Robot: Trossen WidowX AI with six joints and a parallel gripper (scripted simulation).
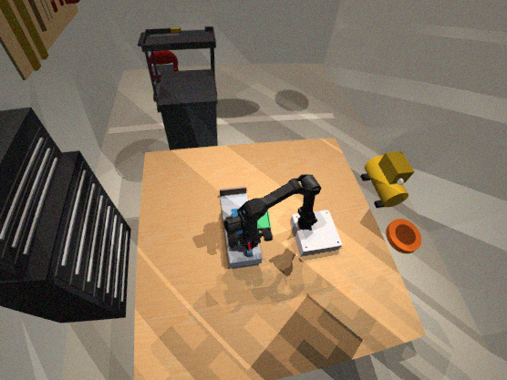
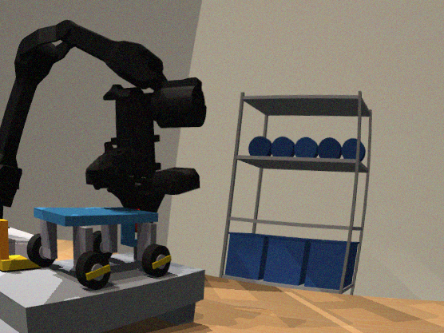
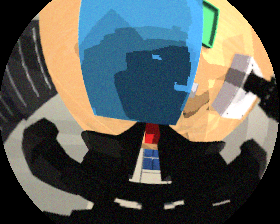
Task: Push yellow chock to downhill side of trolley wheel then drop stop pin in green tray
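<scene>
Now: the yellow chock 220 mm to the right of my gripper tip and 50 mm below it. Also, from my gripper tip: red-headed stop pin: right at my gripper tip; then grey ramp: 40 mm ahead, 110 mm to the right, 80 mm below; then blue-topped trolley: 40 mm ahead, 110 mm to the right, 20 mm below.
</scene>
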